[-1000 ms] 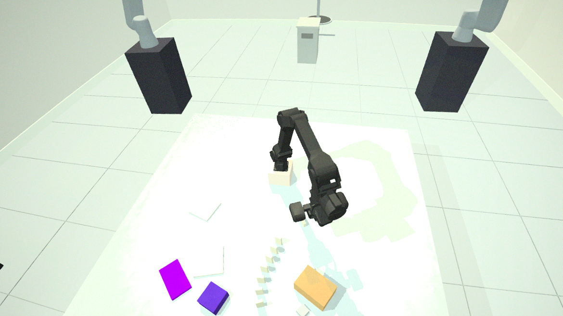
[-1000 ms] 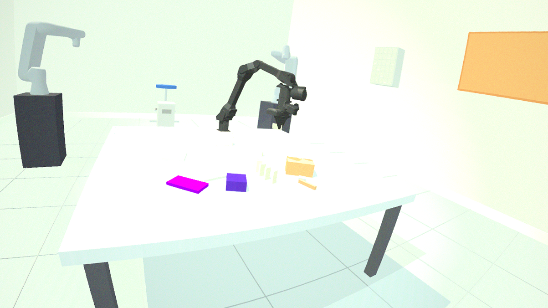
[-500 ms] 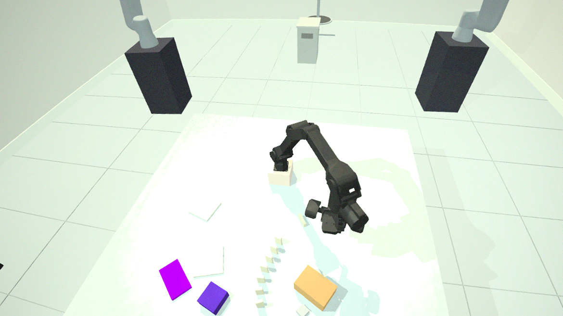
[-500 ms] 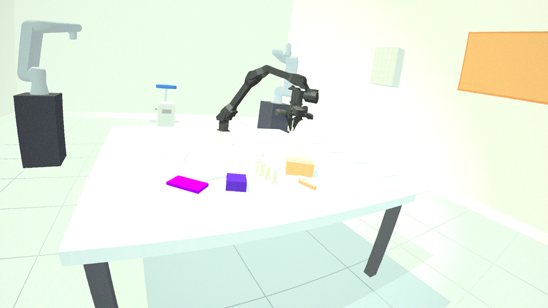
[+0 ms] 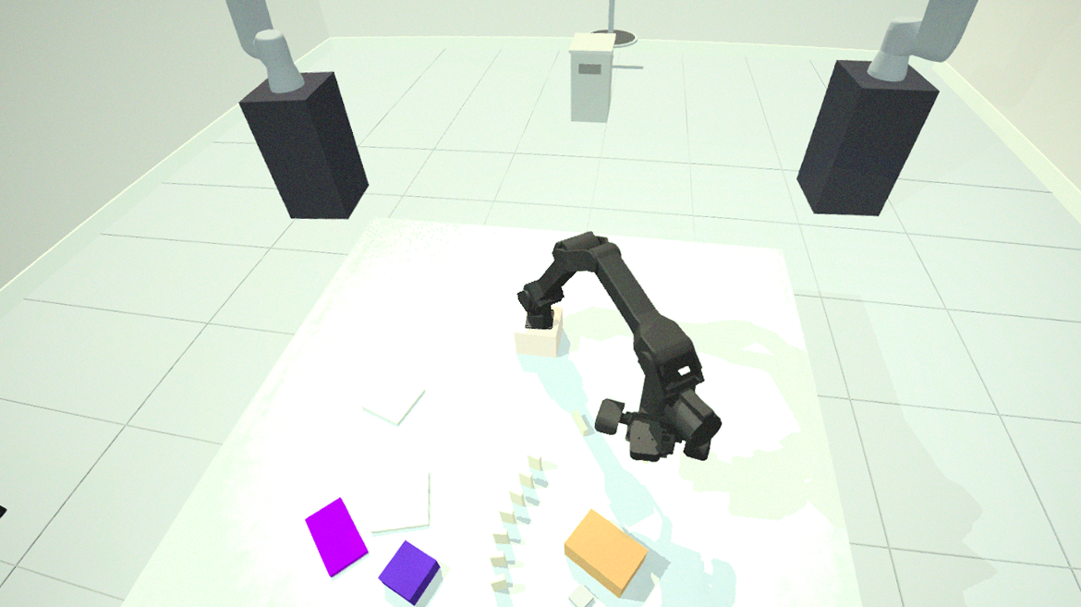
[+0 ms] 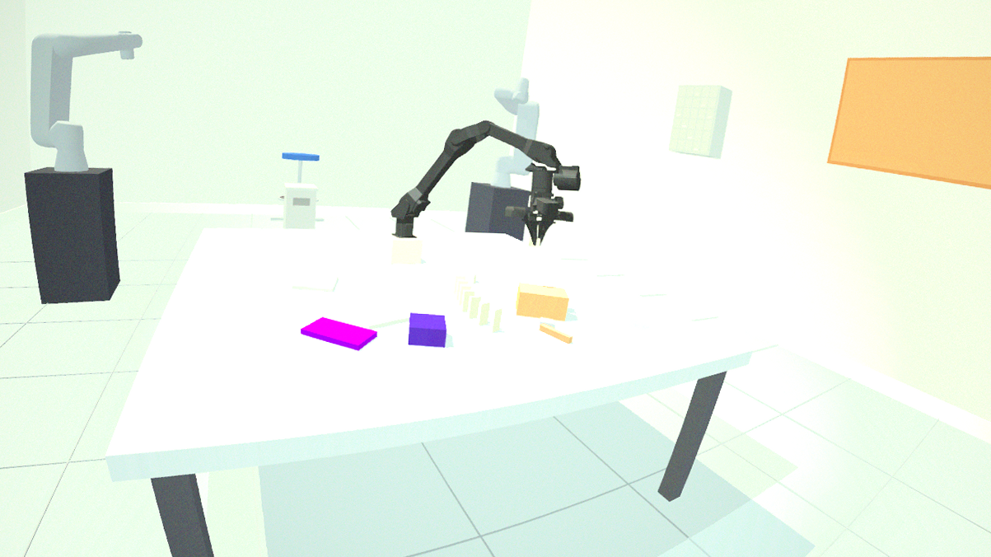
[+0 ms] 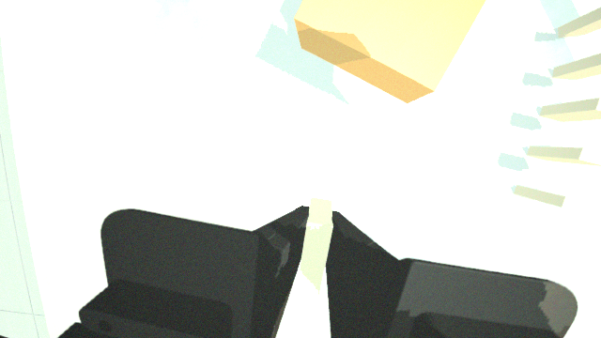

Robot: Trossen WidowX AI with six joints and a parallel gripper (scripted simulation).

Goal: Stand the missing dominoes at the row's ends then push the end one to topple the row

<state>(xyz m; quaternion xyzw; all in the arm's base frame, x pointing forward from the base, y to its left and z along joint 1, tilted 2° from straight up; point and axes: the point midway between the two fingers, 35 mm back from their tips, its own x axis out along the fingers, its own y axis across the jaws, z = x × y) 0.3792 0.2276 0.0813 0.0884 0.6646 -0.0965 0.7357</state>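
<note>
My gripper tip is 13 cm short of the orange box, 11 cm above it and 7 cm to the left of it. From my gripper tip the other things lie so: purple block: 41 cm to the right, 19 cm ahead, 12 cm below; then orange stick: 26 cm ahead, 13 cm to the right, 13 cm below; then magenta slab: 57 cm to the right, 14 cm below, 14 cm ahead.
</note>
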